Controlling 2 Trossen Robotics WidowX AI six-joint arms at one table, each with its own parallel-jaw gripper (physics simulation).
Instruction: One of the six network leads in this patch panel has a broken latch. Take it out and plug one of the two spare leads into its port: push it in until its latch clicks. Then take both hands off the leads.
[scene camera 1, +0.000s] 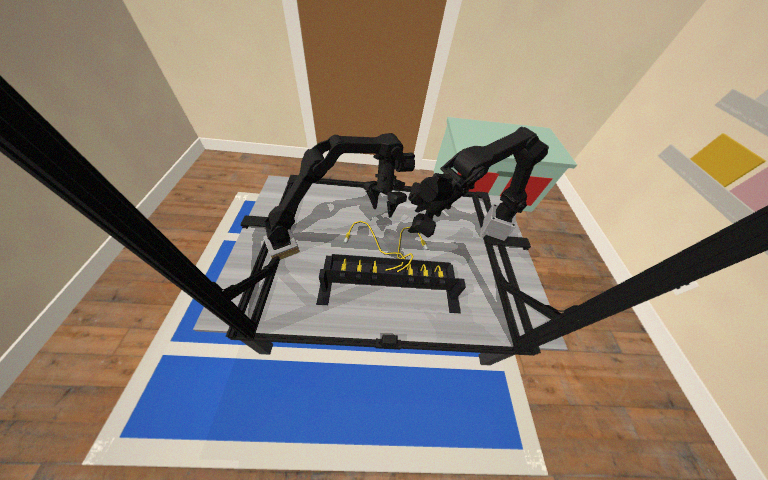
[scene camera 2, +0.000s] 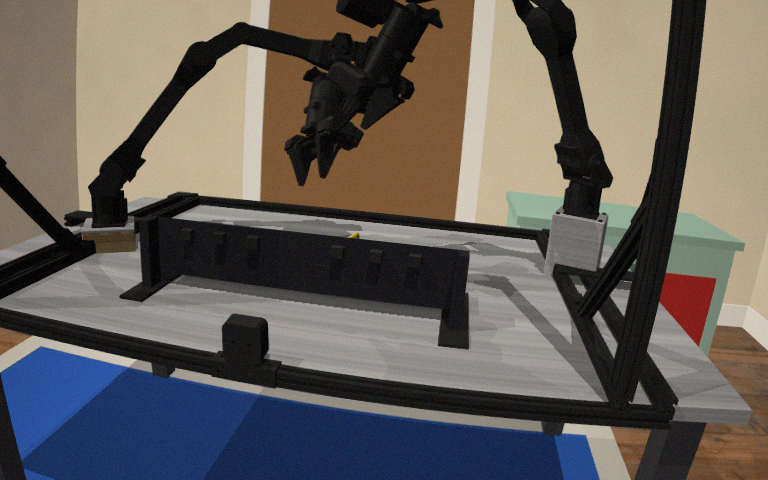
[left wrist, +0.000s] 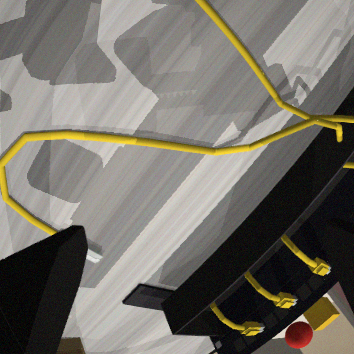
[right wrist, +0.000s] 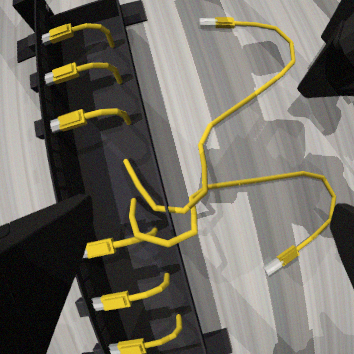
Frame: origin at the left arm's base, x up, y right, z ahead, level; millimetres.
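Where they show: left gripper, fingertip midpoint: (scene camera 1: 382, 213) (scene camera 2: 311, 182) (left wrist: 209, 236) (right wrist: 313, 62); right gripper, fingertip midpoint: (scene camera 1: 412, 221) (scene camera 2: 349, 129) (right wrist: 219, 212); left arm's base, origin of the base link: (scene camera 1: 280, 240) (scene camera 2: 109, 223); right arm's base, origin of the base link: (scene camera 1: 504, 215) (scene camera 2: 581, 214).
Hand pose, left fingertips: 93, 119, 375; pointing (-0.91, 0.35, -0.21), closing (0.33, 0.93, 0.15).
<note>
Each offset is from my left fingertips to the top centre of the thing, as dx, dy, dz. "spot": to the spot under its first point.
The black patch panel @(-28, +216, -81) (scene camera 1: 323, 291) (scene camera 2: 294, 266) (right wrist: 100, 175) stands across the table with six yellow leads plugged in, three on each side of a middle gap. No broken latch can be made out. One spare lead's plug @(spot: -127, -40, -136) (scene camera 1: 346, 238) (left wrist: 93, 256) (right wrist: 217, 22) lies on the table behind the panel at the left. The other spare's plug @(-124, +135, +140) (scene camera 1: 424, 243) (right wrist: 282, 260) lies behind it at the right. My left gripper (scene camera 1: 382, 209) (scene camera 2: 312, 180) is open and empty above the table behind the panel. My right gripper (scene camera 1: 421, 226) (right wrist: 219, 212) is open and empty, above the right spare.
The spare leads' yellow cables @(spot: -95, +146, +5) (scene camera 1: 399, 254) (left wrist: 215, 151) (right wrist: 205, 187) meet behind the panel's middle and loop over its back edge. The two grippers and wrists are close together. A black frame (scene camera 1: 317, 339) (scene camera 2: 396, 393) edges the table, with a small black block @(spot: -82, +395, -202) (scene camera 1: 389, 339) (scene camera 2: 244, 339) at the front.
</note>
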